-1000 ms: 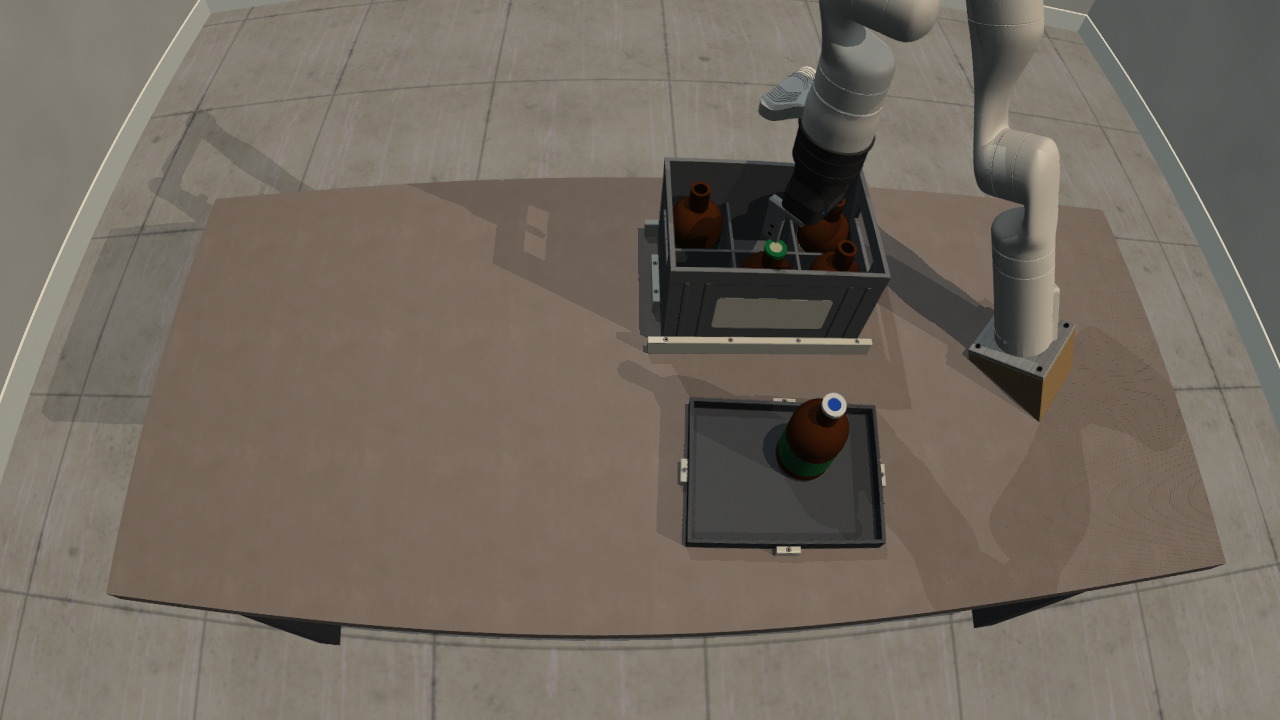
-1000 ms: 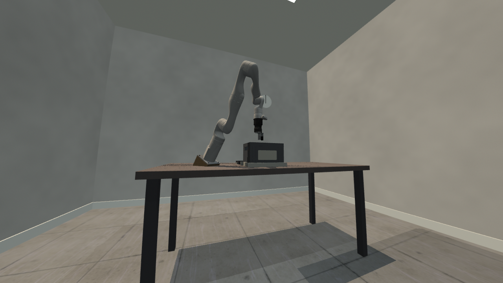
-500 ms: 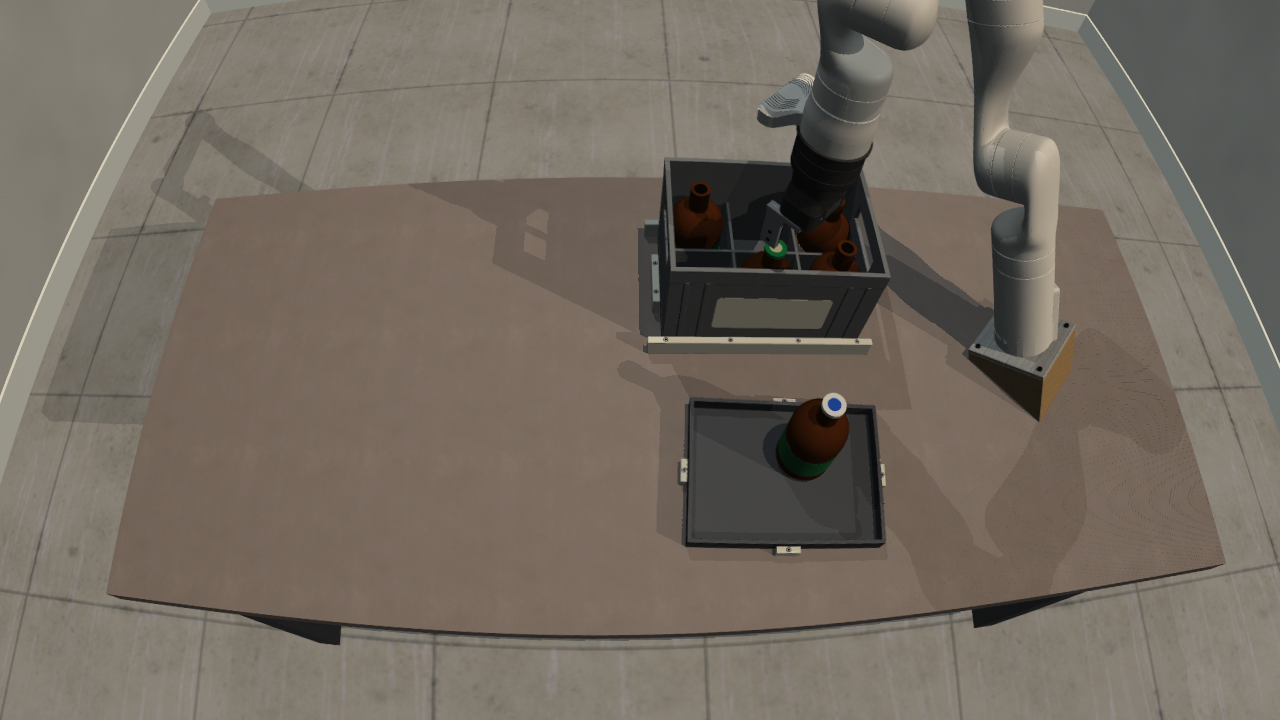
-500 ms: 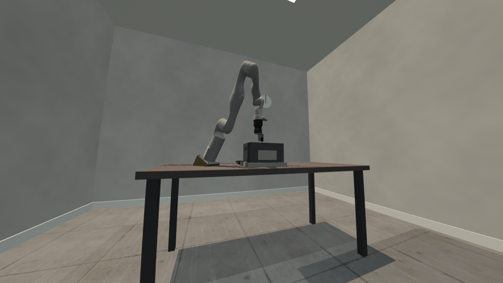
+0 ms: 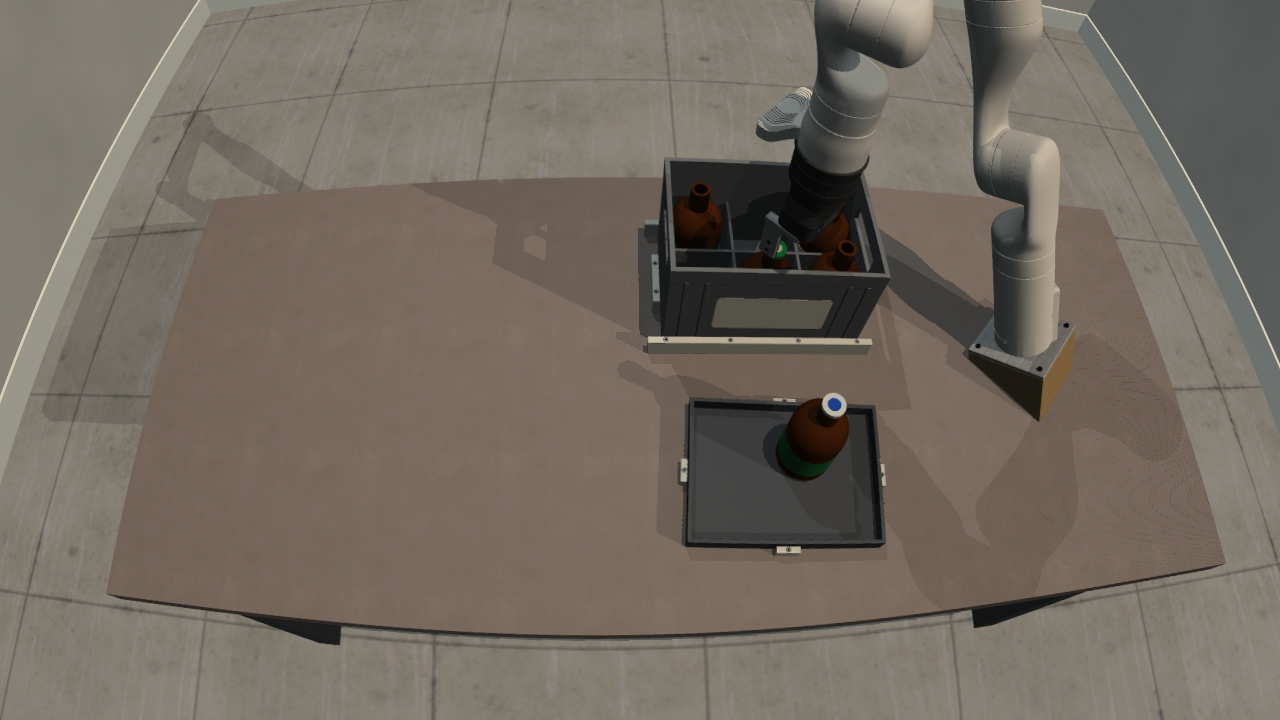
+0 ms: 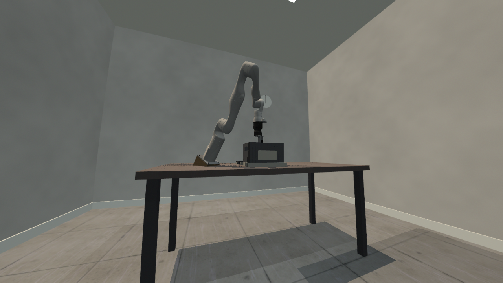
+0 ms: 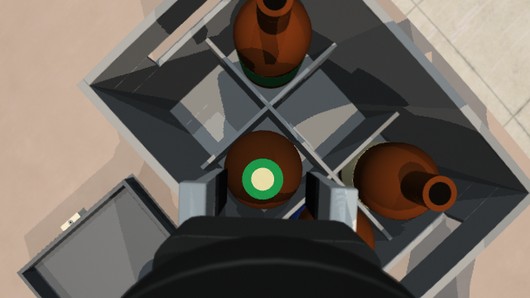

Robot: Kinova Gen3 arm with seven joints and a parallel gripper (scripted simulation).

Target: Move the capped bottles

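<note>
My hand is 1 cm past the crate, 4 cm to the left of it and 11 cm above it. The rest, counted from my hand: dark tray (3 cm ahead, 24 cm to the left, 18 cm below).
</note>
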